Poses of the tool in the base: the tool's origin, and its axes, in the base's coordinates. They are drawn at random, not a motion.
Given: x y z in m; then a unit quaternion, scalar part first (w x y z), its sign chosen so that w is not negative.
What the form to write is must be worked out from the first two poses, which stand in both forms.
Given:
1: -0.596, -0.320, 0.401, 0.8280, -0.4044, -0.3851, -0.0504
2: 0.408, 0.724, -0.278, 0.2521, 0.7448, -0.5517, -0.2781
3: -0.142, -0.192, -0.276, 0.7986, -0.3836, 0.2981, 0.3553
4: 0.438, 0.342, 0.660, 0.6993, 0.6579, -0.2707, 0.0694
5: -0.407, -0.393, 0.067, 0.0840, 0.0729, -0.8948, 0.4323
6: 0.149, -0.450, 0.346, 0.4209, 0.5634, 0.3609, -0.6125
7: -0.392, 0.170, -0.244, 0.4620, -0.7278, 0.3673, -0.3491
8: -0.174, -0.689, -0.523, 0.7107, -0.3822, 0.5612, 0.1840
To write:
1: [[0.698, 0.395, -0.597, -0.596], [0.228, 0.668, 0.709, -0.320], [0.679, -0.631, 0.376, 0.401], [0, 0, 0, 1]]
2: [[0.237, -0.682, -0.692, 0.408], [-0.962, -0.264, -0.069, 0.724], [-0.136, 0.682, -0.718, -0.278], [0, 0, 0, 1]]
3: [[0.570, -0.796, 0.204, -0.142], [0.339, 0.453, 0.825, -0.192], [-0.749, -0.401, 0.528, -0.276], [0, 0, 0, 1]]
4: [[0.844, -0.453, -0.287, 0.438], [-0.259, 0.125, -0.958, 0.342], [0.470, 0.883, -0.012, 0.660], [0, 0, 0, 1]]
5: [[-0.975, -0.203, -0.087, -0.407], [-0.058, 0.616, -0.786, -0.393], [0.213, -0.761, -0.612, 0.067], [0, 0, 0, 1]]
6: [[-0.011, 0.922, -0.386, 0.149], [-0.109, -0.385, -0.916, -0.450], [-0.994, 0.032, 0.105, 0.346], [0, 0, 0, 1]]
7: [[0.486, -0.212, 0.848, -0.392], [-0.857, -0.303, 0.416, 0.170], [0.169, -0.929, -0.329, -0.244], [0, 0, 0, 1]]
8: [[0.302, -0.691, 0.657, -0.174], [-0.167, 0.640, 0.750, -0.689], [-0.938, -0.337, 0.078, -0.523], [0, 0, 0, 1]]
